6 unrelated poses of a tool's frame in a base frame.
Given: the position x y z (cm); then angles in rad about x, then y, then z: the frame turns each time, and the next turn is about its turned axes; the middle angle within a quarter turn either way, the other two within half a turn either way.
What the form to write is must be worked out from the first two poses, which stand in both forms.
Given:
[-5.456 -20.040 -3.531 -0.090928 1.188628 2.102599]
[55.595 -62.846 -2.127 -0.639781 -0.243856 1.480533]
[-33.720 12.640 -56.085 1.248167 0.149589 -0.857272]
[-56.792 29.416 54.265 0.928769 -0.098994 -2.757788]
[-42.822 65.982 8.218 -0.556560 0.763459 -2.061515]
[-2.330 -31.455 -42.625 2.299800 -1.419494 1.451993]
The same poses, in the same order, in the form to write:
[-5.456 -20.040 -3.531 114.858 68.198 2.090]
[55.595 -62.846 -2.127 -23.147 38.877 112.624]
[-33.720 12.640 -56.085 38.030 71.728 -80.970]
[-56.792 29.416 54.265 -63.783 53.424 -97.069]
[-42.822 65.982 8.218 -160.098 52.163 28.897]
[-2.330 -31.455 -42.625 131.751 95.762 -173.512]

